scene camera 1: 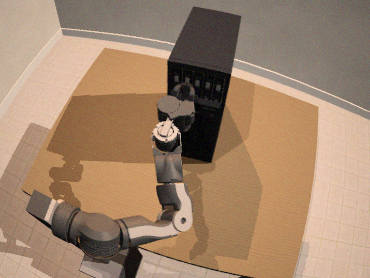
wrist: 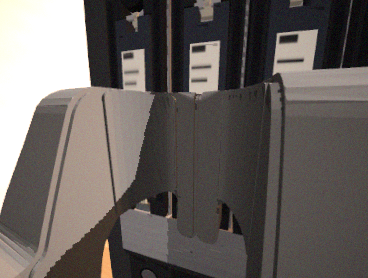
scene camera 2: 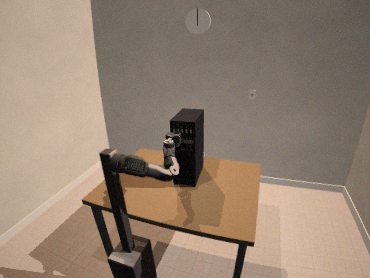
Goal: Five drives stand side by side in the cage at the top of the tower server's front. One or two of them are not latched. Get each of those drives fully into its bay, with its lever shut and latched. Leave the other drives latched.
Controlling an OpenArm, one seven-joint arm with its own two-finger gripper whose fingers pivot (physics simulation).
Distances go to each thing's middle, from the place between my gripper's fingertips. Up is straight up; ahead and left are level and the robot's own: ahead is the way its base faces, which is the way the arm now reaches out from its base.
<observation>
My gripper is now 20 mm below the lever (wrist: 205, 43). Round my hand: black tower server (scene camera 1: 207, 43) 160 mm below, 160 mm ahead, 20 mm to the right.
</observation>
